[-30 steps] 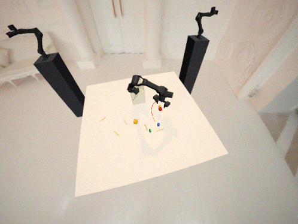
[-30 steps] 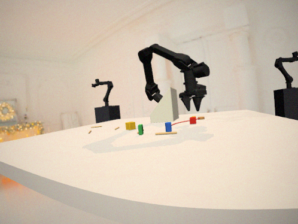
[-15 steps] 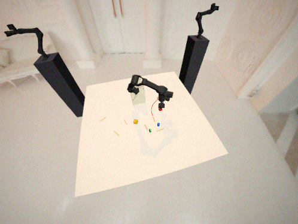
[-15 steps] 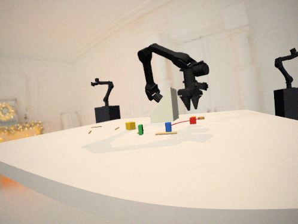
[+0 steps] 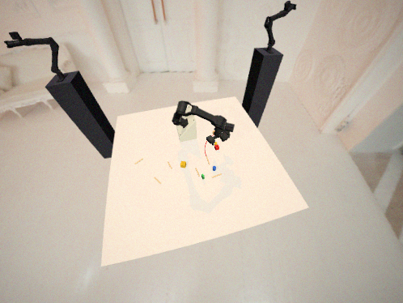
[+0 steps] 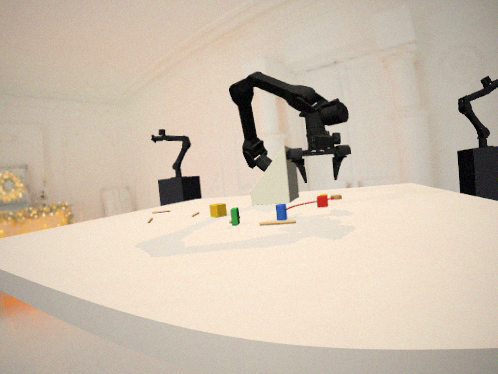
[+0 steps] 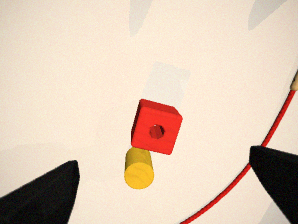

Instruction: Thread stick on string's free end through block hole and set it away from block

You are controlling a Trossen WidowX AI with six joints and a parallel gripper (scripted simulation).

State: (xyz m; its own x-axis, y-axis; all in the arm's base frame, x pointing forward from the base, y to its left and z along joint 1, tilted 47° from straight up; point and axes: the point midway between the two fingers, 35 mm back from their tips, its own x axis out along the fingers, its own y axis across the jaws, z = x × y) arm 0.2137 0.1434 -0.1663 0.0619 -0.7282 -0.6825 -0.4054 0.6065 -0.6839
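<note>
The red block lies 60 mm below my gripper tip. Also, from my gripper tip: blue cylinder: 190 mm ahead, 70 mm to the right, 60 mm below; yellow round button: 60 mm below, 40 mm behind; round wooden button: 170 mm behind, 70 mm below, 30 mm to the left.
</note>
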